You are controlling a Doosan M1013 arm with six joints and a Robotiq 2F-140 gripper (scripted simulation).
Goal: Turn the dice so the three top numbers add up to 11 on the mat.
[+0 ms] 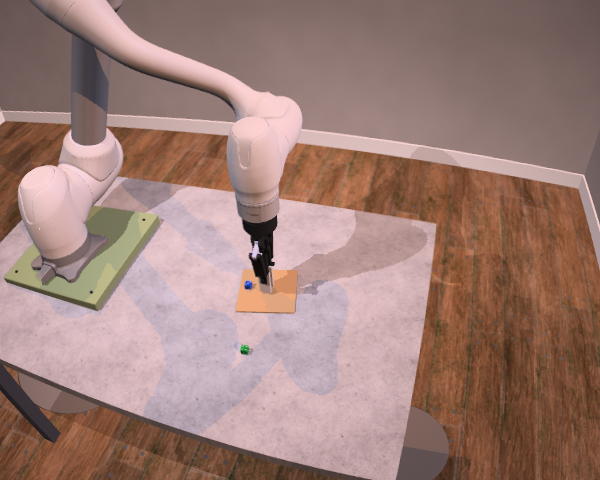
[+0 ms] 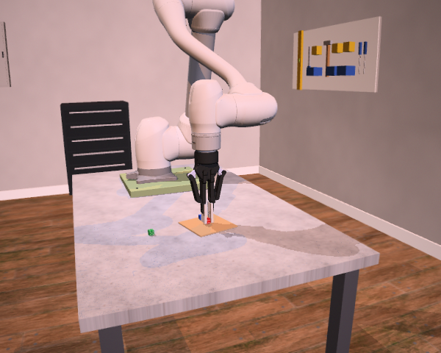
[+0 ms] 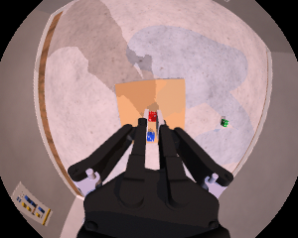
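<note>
The red die is 30 mm below my hand. Round my hand: orange mat (40 mm below); then blue die (50 mm behind, 10 mm to the right, 30 mm below); then green die (20 mm ahead, 190 mm to the right, 40 mm below).
</note>
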